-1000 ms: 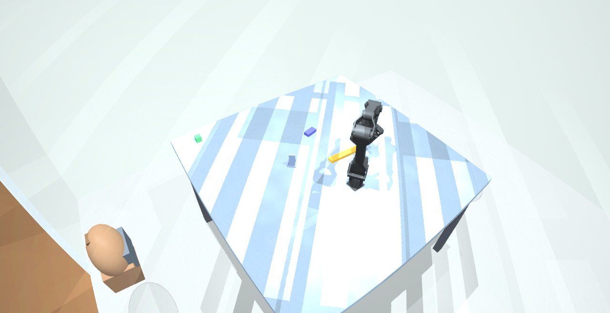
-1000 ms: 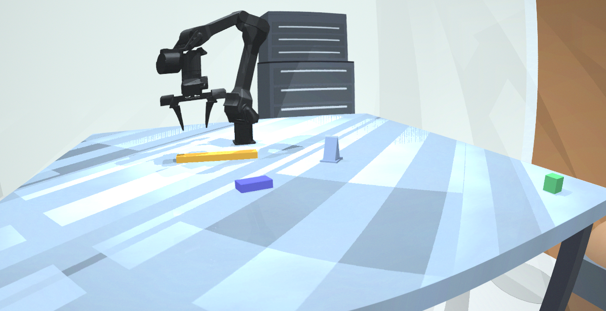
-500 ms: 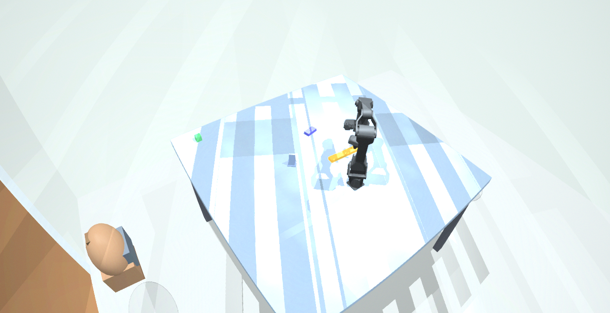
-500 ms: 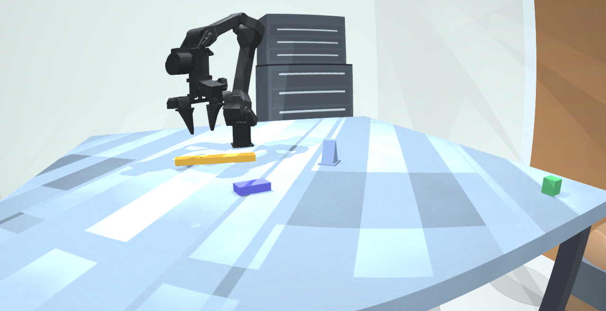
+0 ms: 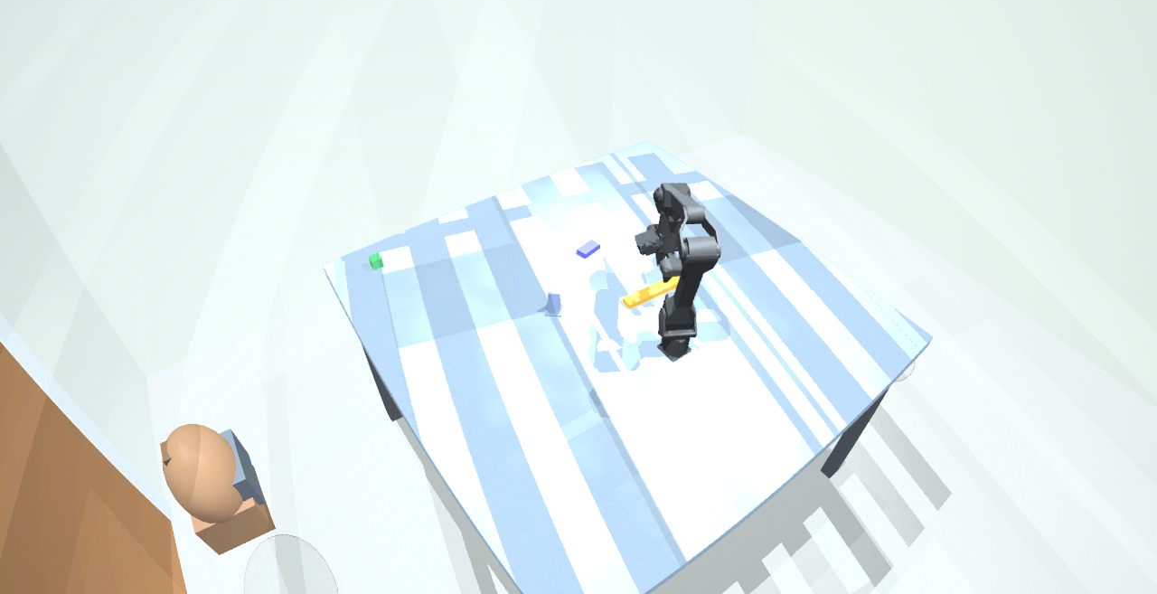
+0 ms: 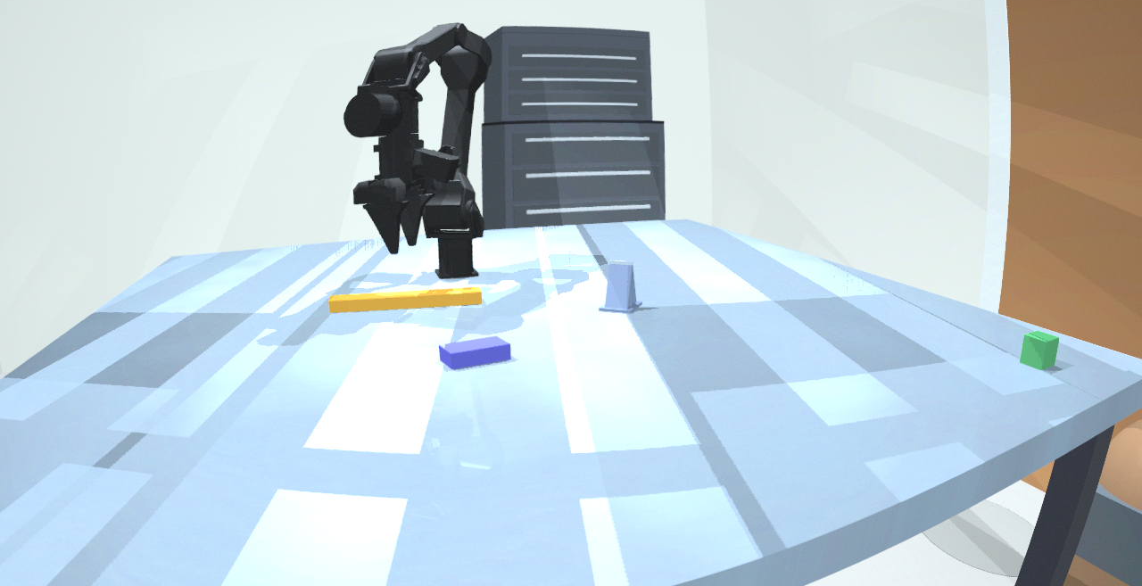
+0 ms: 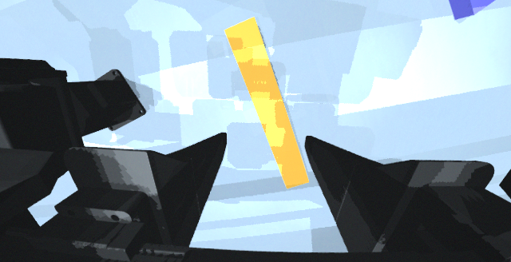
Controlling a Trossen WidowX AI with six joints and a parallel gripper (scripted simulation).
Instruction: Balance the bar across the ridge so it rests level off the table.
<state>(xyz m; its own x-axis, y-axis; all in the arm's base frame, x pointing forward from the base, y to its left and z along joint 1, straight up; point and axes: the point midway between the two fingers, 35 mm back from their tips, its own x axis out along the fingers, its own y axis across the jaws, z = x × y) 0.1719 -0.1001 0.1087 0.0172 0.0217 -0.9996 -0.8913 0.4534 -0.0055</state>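
Right now my gripper tip is 70 mm above the yellow bar, 10 mm to the left of it and 10 mm short of it. Also, from my gripper tip: purple block 260 mm ahead, 70 mm below, 50 mm to the left; green cube 600 mm to the left, 570 mm ahead, 60 mm below.
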